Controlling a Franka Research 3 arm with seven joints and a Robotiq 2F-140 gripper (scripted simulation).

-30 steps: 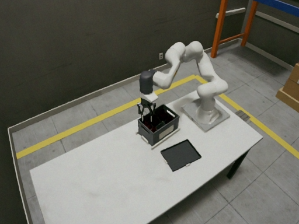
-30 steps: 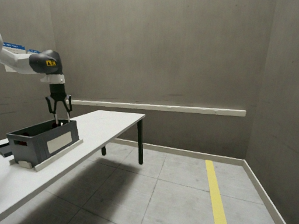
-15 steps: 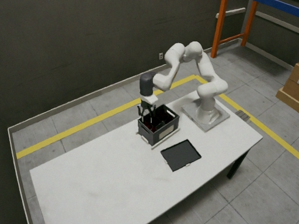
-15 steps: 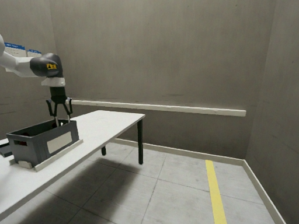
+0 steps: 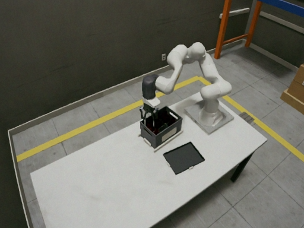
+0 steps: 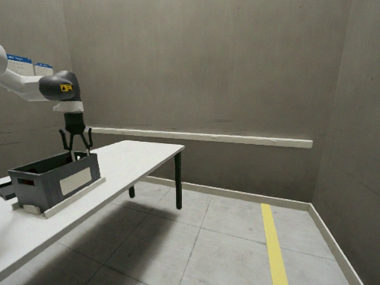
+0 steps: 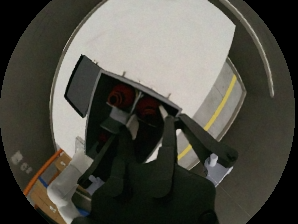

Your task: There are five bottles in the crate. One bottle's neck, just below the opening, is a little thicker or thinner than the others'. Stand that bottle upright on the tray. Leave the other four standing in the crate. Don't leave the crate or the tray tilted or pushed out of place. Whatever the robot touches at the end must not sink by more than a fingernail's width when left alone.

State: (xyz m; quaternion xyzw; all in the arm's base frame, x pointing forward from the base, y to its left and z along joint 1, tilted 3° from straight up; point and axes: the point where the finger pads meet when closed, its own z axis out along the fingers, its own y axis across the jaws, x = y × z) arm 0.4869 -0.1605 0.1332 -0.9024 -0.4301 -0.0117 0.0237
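The dark grey crate lies 90 mm behind my hand, 30 mm to the left of it and 90 mm below it. The rest, counted from my hand: flat black tray: 90 mm behind, 320 mm to the left, 160 mm below.
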